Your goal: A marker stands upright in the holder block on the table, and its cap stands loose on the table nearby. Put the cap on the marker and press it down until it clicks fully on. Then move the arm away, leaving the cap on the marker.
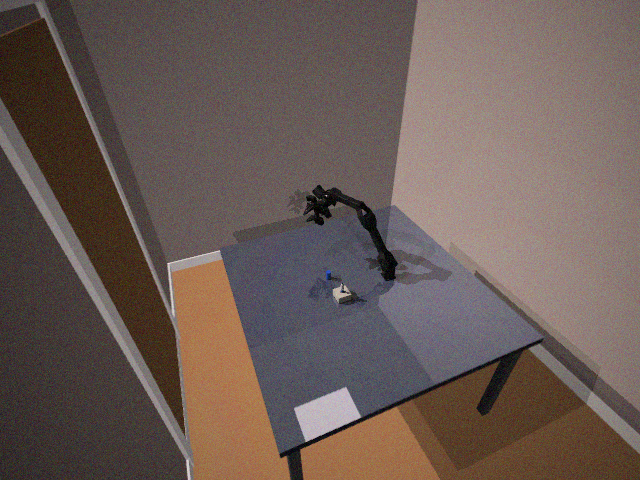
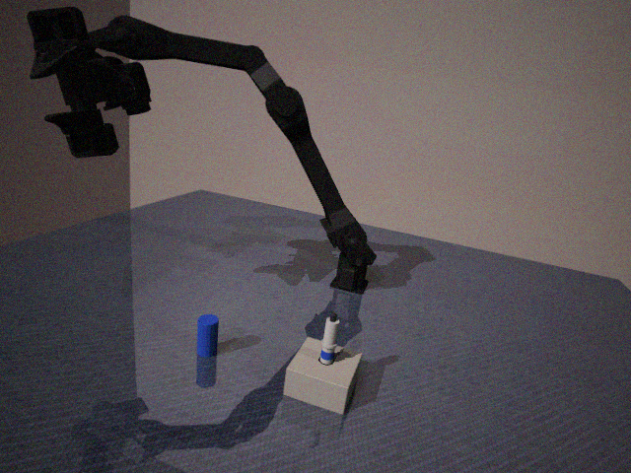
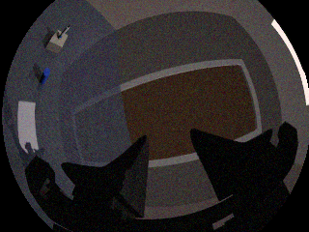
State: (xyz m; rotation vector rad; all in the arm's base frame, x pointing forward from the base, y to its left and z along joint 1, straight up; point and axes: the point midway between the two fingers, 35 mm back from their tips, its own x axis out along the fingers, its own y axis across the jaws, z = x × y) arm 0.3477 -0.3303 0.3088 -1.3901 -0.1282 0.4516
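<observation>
Now: the blue cap 280 mm below my gripper tip, 200 mm to the left of it and 60 mm behind it. Round my gripper tip: white marker 360 mm to the left, 220 mm below, 70 mm behind; then white holder block 360 mm to the left, 280 mm below, 70 mm behind.
</observation>
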